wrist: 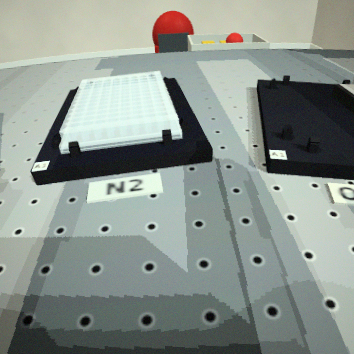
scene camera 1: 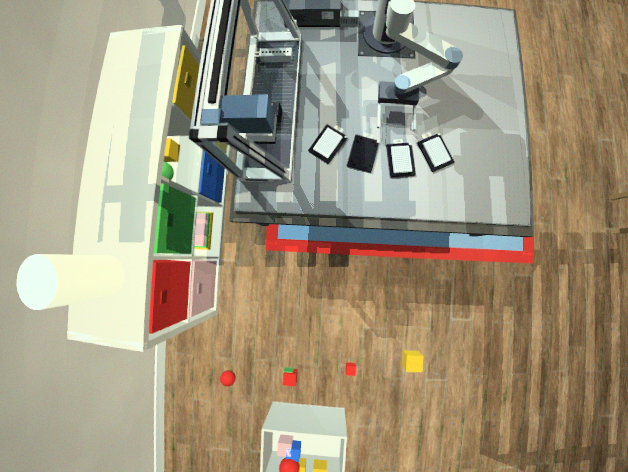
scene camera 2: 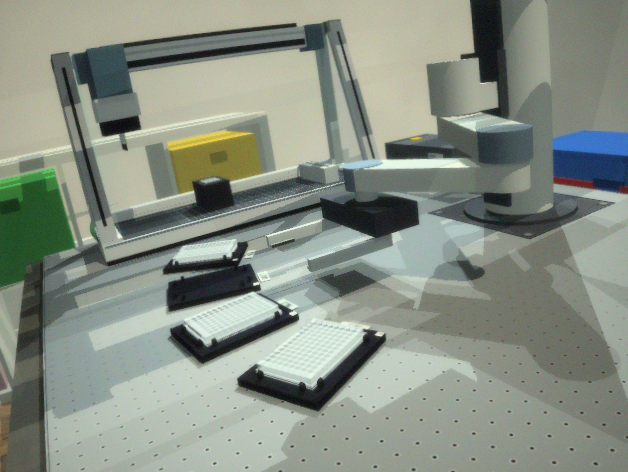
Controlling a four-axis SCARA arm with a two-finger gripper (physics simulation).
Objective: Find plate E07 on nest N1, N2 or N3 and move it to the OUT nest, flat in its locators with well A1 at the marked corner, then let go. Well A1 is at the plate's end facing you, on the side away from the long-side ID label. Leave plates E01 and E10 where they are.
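Seen in the pictures: gripper, fingertip midpoint: (wrist: 154,73) (scene camera 1: 396,128) (scene camera 2: 286,252); arm's base, link origin: (scene camera 1: 386,35) (scene camera 2: 519,213).
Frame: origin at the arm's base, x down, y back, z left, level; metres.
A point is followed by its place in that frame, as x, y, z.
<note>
My gripper (scene camera 1: 395,126) @[-0.090, -0.593, 0.028] (scene camera 2: 287,252) @[-0.090, -0.593, 0.028] is open and empty, above the table on the arm's side of nest N2. Nest N2 (scene camera 1: 402,175) @[-0.023, -0.795, 0.075] (scene camera 2: 205,354) @[-0.024, -0.782, 0.137] (wrist: 125,161) @[-0.023, -0.636, 0.055] holds a white well plate (scene camera 1: 401,158) @[-0.038, -0.717, 0.066] (scene camera 2: 233,317) @[-0.036, -0.717, 0.080] (wrist: 122,107) @[-0.038, -0.689, 0.062] lying flat, its near end towards the wrist camera. The black OUT nest (scene camera 1: 362,153) @[-0.024, -0.696, -0.117] (scene camera 2: 215,288) @[-0.025, -0.696, -0.082] (wrist: 310,125) @[-0.025, -0.669, -0.082] is empty, with its A1 mark (wrist: 278,154) @[-0.025, -0.631, -0.043] at the near left corner. Two more white plates sit on the outer nests: one plate (scene camera 1: 327,143) @[-0.037, -0.657, -0.286] (scene camera 2: 205,252) @[-0.039, -0.658, -0.258] beyond OUT, one plate (scene camera 1: 435,152) @[-0.035, -0.675, 0.231] (scene camera 2: 312,352) @[-0.038, -0.676, 0.254] beyond N2. No plate ID is readable, so E07 cannot be told.
A gantry frame (scene camera 2: 213,48) @[-0.476, -0.437, -0.623] stands beside the nests, with a black block (scene camera 2: 213,193) @[-0.107, -0.544, -0.515] on its deck. The arm's column (scene camera 2: 525,101) @[-0.258, -0.042, 0.062] rises at the table's back. A dark box (scene camera 1: 317,17) @[-0.075, 0.035, -0.369] stands at the back edge. Part of a light bar (wrist: 348,89) crosses the wrist view's right edge.
</note>
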